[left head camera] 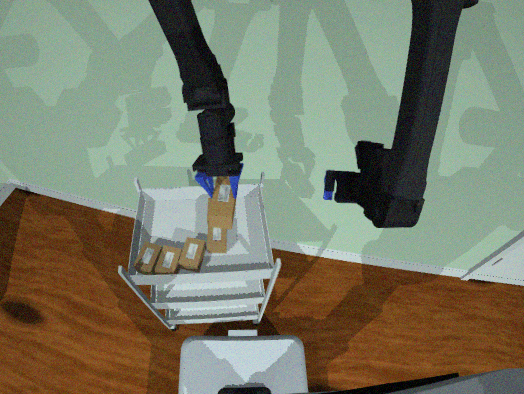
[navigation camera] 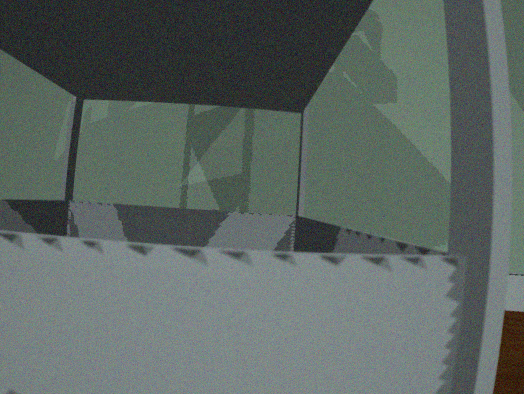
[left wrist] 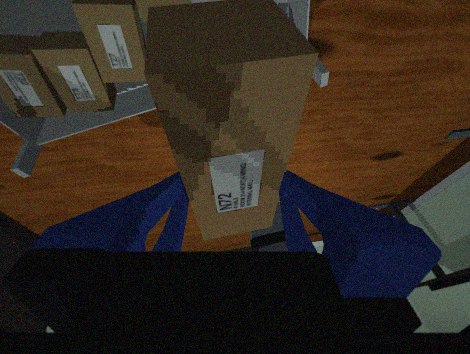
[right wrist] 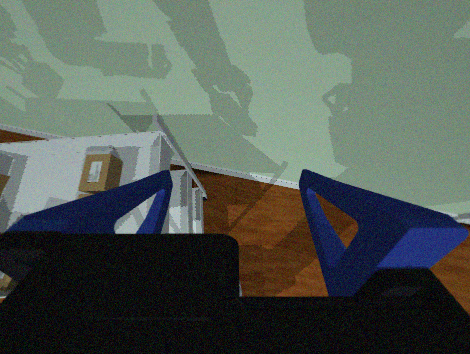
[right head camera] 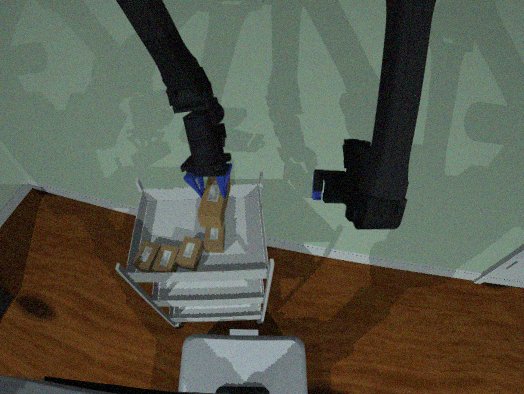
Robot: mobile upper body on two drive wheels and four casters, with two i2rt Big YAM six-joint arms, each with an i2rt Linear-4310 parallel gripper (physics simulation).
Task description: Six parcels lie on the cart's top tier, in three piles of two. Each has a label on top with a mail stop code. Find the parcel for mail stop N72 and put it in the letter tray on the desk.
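Frame: origin at the left arm's base, x ahead, y left, z up, level; millimetres.
Seen in the pictures: left gripper, fingertip midpoint: [left head camera: 224,197] [left wrist: 234,178] [right head camera: 214,197]; right gripper, fingertip midpoint: [left head camera: 343,179] [right wrist: 235,176].
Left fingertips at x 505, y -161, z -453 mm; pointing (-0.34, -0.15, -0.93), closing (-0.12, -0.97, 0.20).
Offsets run from my left fingertips to a thing's top centre. "pt": to the spot under its first point.
My left gripper [left head camera: 223,196] [right head camera: 213,194] [left wrist: 234,178] is shut on a long brown parcel @(7 mm ahead, 0 mm left, 10 mm up) [left head camera: 220,212] [right head camera: 212,214] [left wrist: 270,100], whose white label reads N72. The parcel is raised and overlaps the far part of the cart's top tier in the head views. Other brown parcels lie on that tier: three at the lower left [left head camera: 148,256] [left head camera: 168,260] [left head camera: 192,252], and one @(50 mm ahead, 29 mm left, 244 mm down) [left head camera: 217,242] [right head camera: 215,241] just below the held parcel in the picture. My right gripper [left head camera: 327,194] [right head camera: 317,194] [right wrist: 235,176] is open and empty, right of the cart. The desk and letter tray cannot be made out.
The white cart @(pt 98 mm back, 72 mm left, 251 mm down) [left head camera: 200,277] [right head camera: 200,275] has raised rims, corner posts and lower tiers. A pale rounded grey body [left head camera: 242,350] [right head camera: 243,350] stands below it in the head views. A pale panel [navigation camera: 200,320] and grey frame [navigation camera: 470,150] fill much of the navigation view.
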